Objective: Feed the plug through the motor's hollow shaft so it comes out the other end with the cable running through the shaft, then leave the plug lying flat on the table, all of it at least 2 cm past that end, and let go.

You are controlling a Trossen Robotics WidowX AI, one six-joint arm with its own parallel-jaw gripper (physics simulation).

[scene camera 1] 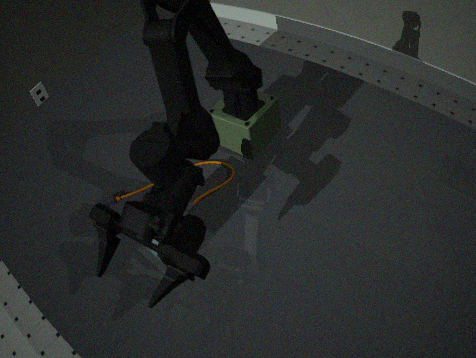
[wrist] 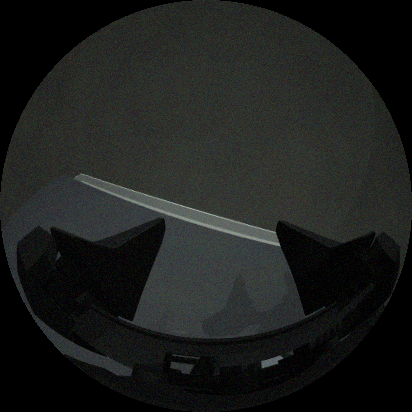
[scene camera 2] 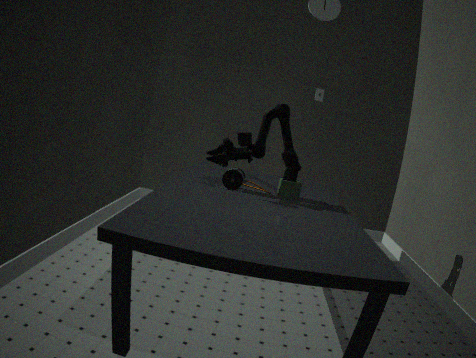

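Where they show: gripper, between the fingertips: [scene camera 1: 123, 292] [wrist: 222, 225] [scene camera 2: 206, 155]; arm's base, origin of its link: [scene camera 1: 243, 107] [scene camera 2: 290, 180].
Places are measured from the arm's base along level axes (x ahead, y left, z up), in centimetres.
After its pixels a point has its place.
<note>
The plug [scene camera 1: 118, 197] @(z -8.0, x 28.5, y -12.9 cm) is a small dark piece at the left end of the orange cable [scene camera 1: 215, 163] @(z -8.7, x 9.7, y -1.2 cm) [scene camera 2: 257, 187] @(z -8.7, x 16.1, y -6.7 cm) and appears to lie on the table [scene camera 1: 360, 225] @(z -9.0, x 6.1, y 31.3 cm) [scene camera 2: 225, 225] @(z -9.0, x 21.9, y 66.2 cm). The cable bends in a loop; the arm hides part of it. The motor [scene camera 1: 194, 232] @(z -3.3, x 26.0, y 9.3 cm) [scene camera 2: 232, 179] @(z -4.5, x 29.0, y 4.4 cm) is a dark round body, mostly behind the gripper in scene camera 1; its shaft opening cannot be made out. My gripper [scene camera 1: 125, 291] @(z 6.0, x 42.7, y 12.6 cm) [scene camera 2: 208, 155] @(z 6.0, x 42.7, y 12.6 cm) [wrist: 222, 225] @(z 6.0, x 42.7, y 12.6 cm) is wide open and empty. It hangs above the table, higher than the motor and beyond it to the left in scene camera 2.
A green block [scene camera 1: 232, 135] @(z -3.8, x 4.9, y 0.4 cm) [scene camera 2: 289, 190] @(z -4.4, x -0.5, y 4.7 cm) stands under the arm's base, near the cable loop. The arm's upper links pass over the cable. Dark arm shadows fall across the table. The table's front edge [scene camera 2: 250, 262] @(z -9.2, x 11.0, y 92.2 cm) shows in scene camera 2.
</note>
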